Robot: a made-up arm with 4 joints.
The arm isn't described. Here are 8 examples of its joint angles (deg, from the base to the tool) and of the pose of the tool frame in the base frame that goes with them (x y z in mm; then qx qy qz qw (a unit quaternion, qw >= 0)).
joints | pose
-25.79 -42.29 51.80 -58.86 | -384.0 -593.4 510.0 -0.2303 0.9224 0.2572 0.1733
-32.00 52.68 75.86 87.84 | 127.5 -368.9 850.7 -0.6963 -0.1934 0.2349 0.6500
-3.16 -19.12 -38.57 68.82 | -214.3 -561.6 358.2 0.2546 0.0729 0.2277 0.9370
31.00 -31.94 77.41 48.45 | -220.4 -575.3 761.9 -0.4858 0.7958 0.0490 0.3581
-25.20 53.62 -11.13 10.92 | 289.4 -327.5 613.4 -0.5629 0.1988 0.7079 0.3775
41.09 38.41 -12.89 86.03 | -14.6 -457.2 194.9 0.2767 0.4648 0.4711 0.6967
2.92 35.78 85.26 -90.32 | 200.8 -402.5 599.8 0.5152 -0.6795 0.0979 0.5131
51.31 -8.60 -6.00 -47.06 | -180.9 -620.0 427.0 0.1223 -0.6506 -0.7487 0.0345
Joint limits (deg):
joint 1: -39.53..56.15
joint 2: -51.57..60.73
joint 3: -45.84..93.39
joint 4: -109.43..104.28
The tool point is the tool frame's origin. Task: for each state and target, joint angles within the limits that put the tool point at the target. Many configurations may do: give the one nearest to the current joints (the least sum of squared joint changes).
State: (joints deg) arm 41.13 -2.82 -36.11 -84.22
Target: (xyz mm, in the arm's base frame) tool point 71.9 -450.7 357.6
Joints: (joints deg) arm 9.62 20.13 -29.30 -81.80
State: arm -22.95 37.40 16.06 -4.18
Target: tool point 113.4 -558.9 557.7
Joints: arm -22.16 17.57 -5.05 -14.49
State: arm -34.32 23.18 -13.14 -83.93
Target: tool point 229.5 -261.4 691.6
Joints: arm -39.53 53.71 -14.71 -86.00
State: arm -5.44 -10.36 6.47 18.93
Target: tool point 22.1 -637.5 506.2
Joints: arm 2.89 10.27 18.68 34.09
